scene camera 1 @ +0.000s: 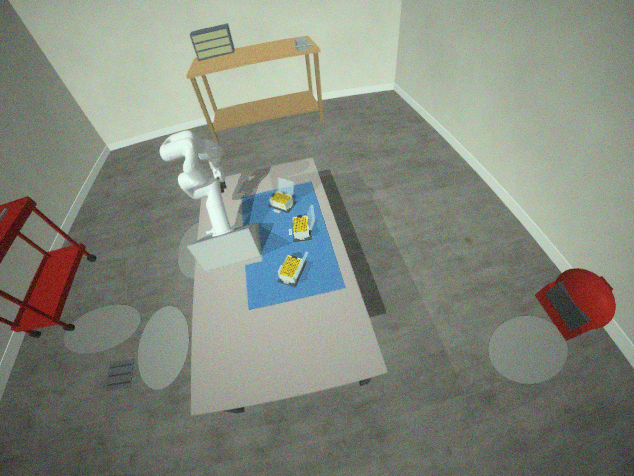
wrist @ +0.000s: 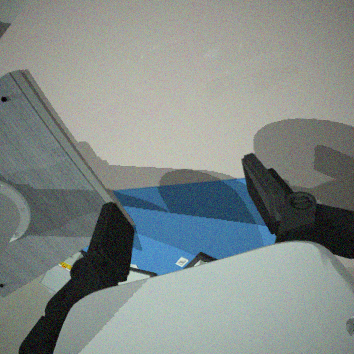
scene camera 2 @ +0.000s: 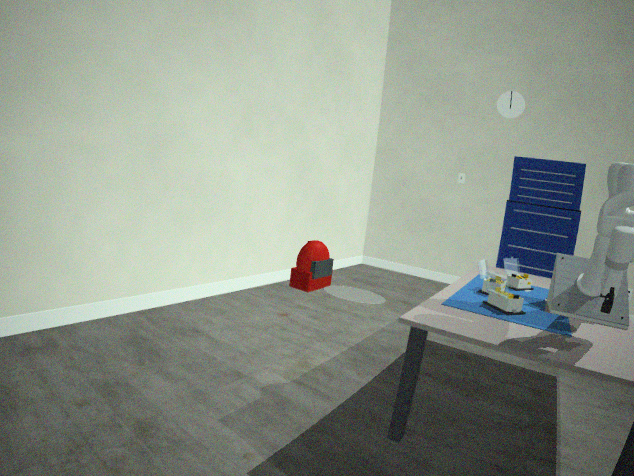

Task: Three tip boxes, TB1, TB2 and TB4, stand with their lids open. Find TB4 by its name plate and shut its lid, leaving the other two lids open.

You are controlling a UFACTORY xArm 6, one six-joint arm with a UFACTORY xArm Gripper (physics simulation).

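Note:
Three white tip boxes with yellow tips stand on the blue mat: a far box, a middle box and a near box in scene camera 1. Their clear lids stand open there. Small white name plates are too small to read, so I cannot tell which box is TB4. In scene camera 2 the boxes cluster at the right, one box foremost. In the wrist view they are partly hidden behind the gripper body. My gripper is open and empty, above the table's robot side, apart from the boxes.
The arm's grey mounting block stands beside the mat on the pale table. A wooden bench, a red cart and a red domed object stand away from the table.

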